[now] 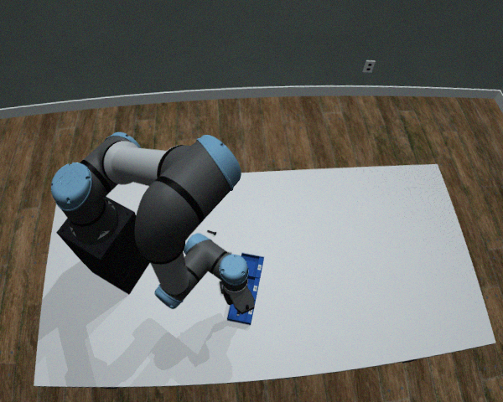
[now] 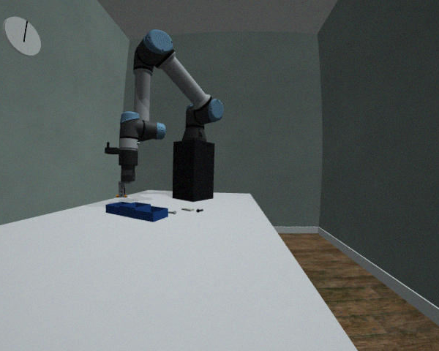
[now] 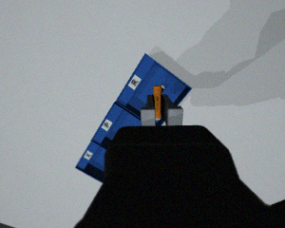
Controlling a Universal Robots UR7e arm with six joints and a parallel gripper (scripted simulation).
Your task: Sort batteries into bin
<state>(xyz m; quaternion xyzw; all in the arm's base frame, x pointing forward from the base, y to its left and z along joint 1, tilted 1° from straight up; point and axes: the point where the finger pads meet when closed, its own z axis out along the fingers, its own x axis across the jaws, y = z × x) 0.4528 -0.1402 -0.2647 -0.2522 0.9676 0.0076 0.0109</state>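
The orange battery is 1 cm below my hand. Also, from my hand: silver bolt 21 cm to the left, 7 cm below, 5 cm behind; dotted piece 24 cm to the left, 14 cm behind, 7 cm below; blue three-compartment bin tray 8 cm to the left, 6 cm below, 2 cm ahead.
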